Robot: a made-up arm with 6 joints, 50 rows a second.
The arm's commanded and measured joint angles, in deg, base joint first. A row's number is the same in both.
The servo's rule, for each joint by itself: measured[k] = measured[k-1] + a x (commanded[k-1-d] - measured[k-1]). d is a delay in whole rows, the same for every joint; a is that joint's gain. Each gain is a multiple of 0.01, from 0.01 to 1. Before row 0 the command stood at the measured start. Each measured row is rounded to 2 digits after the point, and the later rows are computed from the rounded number. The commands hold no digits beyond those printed.
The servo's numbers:
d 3
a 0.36 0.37 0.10 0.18 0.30 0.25
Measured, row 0:
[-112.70, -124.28, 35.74, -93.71, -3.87, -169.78]
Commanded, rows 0 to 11:
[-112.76, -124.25, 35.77, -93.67, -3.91, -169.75]
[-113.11, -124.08, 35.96, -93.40, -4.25, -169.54]
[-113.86, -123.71, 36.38, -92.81, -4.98, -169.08]
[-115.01, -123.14, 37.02, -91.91, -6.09, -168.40]
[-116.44, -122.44, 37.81, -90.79, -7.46, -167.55]
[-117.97, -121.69, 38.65, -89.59, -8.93, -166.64]
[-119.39, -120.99, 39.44, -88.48, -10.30, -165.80]
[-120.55, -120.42, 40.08, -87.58, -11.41, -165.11]
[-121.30, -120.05, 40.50, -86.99, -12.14, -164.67]
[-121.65, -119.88, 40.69, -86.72, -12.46, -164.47]
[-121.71, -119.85, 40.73, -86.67, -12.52, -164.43]
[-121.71, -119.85, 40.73, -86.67, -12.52, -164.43]
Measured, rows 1 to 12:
[-112.70, -124.28, 35.74, -93.71, -3.87, -169.78]
[-112.70, -124.28, 35.74, -93.71, -3.87, -169.78]
[-112.70, -124.28, 35.74, -93.71, -3.87, -169.78]
[-112.72, -124.27, 35.74, -93.70, -3.88, -169.77]
[-112.86, -124.20, 35.76, -93.65, -3.99, -169.71]
[-113.22, -124.02, 35.82, -93.50, -4.29, -169.55]
[-113.86, -123.69, 35.94, -93.21, -4.83, -169.26]
[-114.79, -123.23, 36.13, -92.77, -5.62, -168.83]
[-115.93, -122.66, 36.38, -92.20, -6.61, -168.28]
[-117.18, -122.04, 36.69, -91.53, -7.72, -167.66]
[-118.39, -121.44, 37.03, -90.82, -8.83, -167.02]
[-119.44, -120.93, 37.38, -90.13, -9.82, -166.43]

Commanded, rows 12 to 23:
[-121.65, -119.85, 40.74, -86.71, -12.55, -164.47]
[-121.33, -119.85, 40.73, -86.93, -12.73, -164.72]
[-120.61, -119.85, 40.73, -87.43, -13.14, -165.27]
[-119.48, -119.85, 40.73, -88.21, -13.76, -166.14]
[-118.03, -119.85, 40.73, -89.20, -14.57, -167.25]
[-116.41, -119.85, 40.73, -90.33, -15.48, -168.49]
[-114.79, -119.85, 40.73, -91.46, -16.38, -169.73]
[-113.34, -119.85, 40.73, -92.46, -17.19, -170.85]
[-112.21, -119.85, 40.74, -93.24, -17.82, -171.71]
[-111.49, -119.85, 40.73, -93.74, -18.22, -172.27]
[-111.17, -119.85, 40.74, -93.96, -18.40, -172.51]
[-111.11, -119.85, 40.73, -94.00, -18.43, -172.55]
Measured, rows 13 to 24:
[-120.24, -120.54, 37.71, -89.52, -10.61, -165.94]
[-120.77, -120.28, 38.01, -89.01, -11.18, -165.56]
[-121.11, -120.12, 38.28, -88.59, -11.58, -165.28]
[-121.30, -120.02, 38.53, -88.25, -11.87, -165.08]
[-121.31, -119.96, 38.75, -88.01, -12.13, -164.99]
[-121.06, -119.92, 38.95, -87.91, -12.43, -165.06]
[-120.49, -119.89, 39.13, -87.96, -12.83, -165.33]
[-119.60, -119.88, 39.29, -88.18, -13.35, -165.81]
[-118.45, -119.87, 39.43, -88.57, -13.99, -166.48]
[-117.13, -119.86, 39.56, -89.09, -14.71, -167.29]
[-115.77, -119.86, 39.68, -89.70, -15.45, -168.18]
[-114.49, -119.86, 39.79, -90.34, -16.16, -169.06]

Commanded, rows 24 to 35:
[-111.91, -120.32, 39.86, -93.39, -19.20, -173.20]
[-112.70, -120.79, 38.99, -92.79, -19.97, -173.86]
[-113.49, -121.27, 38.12, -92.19, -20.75, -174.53]
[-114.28, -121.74, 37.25, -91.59, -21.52, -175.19]
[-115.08, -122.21, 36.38, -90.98, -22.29, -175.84]
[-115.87, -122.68, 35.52, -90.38, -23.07, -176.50]
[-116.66, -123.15, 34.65, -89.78, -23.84, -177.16]
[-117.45, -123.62, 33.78, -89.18, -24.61, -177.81]
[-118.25, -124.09, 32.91, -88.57, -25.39, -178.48]
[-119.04, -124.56, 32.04, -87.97, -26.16, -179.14]
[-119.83, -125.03, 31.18, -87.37, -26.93, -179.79]
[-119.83, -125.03, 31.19, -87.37, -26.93, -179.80]
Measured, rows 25 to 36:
[-113.41, -119.86, 39.88, -90.95, -16.78, -169.86]
[-112.60, -119.86, 39.97, -91.49, -17.27, -170.52]
[-112.06, -119.86, 40.05, -91.94, -17.62, -171.03]
[-112.01, -120.03, 40.03, -92.20, -18.09, -171.57]
[-112.26, -120.31, 39.93, -92.31, -18.65, -172.14]
[-112.70, -120.67, 39.75, -92.29, -19.28, -172.74]
[-113.27, -121.07, 39.50, -92.16, -19.95, -173.35]
[-113.92, -121.49, 39.19, -91.95, -20.65, -173.97]
[-114.62, -121.93, 38.82, -91.67, -21.38, -174.60]
[-115.35, -122.38, 38.40, -91.33, -22.12, -175.24]
[-116.11, -122.84, 37.94, -90.94, -22.87, -175.88]
[-116.88, -123.30, 37.44, -90.51, -23.63, -176.53]

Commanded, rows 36 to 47:
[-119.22, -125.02, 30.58, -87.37, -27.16, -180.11]
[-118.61, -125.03, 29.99, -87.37, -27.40, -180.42]
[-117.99, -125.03, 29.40, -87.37, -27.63, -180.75]
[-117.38, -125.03, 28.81, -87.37, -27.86, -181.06]
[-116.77, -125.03, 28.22, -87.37, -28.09, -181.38]
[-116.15, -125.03, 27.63, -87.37, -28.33, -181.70]
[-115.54, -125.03, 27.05, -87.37, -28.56, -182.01]
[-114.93, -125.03, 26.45, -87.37, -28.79, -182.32]
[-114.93, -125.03, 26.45, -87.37, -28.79, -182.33]
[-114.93, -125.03, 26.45, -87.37, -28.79, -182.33]
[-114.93, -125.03, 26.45, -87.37, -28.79, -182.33]
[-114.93, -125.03, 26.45, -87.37, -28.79, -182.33]
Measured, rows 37 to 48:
[-117.66, -123.77, 36.90, -90.05, -24.39, -177.18]
[-118.44, -124.24, 36.33, -89.57, -25.15, -177.83]
[-118.94, -124.53, 35.82, -89.17, -25.68, -178.32]
[-119.04, -124.71, 35.30, -88.85, -26.12, -178.77]
[-118.89, -124.83, 34.77, -88.58, -26.50, -179.18]
[-118.57, -124.90, 34.23, -88.36, -26.84, -179.57]
[-118.14, -124.95, 33.69, -88.18, -27.15, -179.94]
[-117.65, -124.98, 33.14, -88.03, -27.43, -180.30]
[-117.11, -125.00, 32.59, -87.91, -27.70, -180.65]
[-116.54, -125.01, 32.04, -87.81, -27.96, -180.99]
[-115.96, -125.02, 31.48, -87.73, -28.21, -181.32]
[-115.59, -125.02, 30.98, -87.67, -28.38, -181.57]

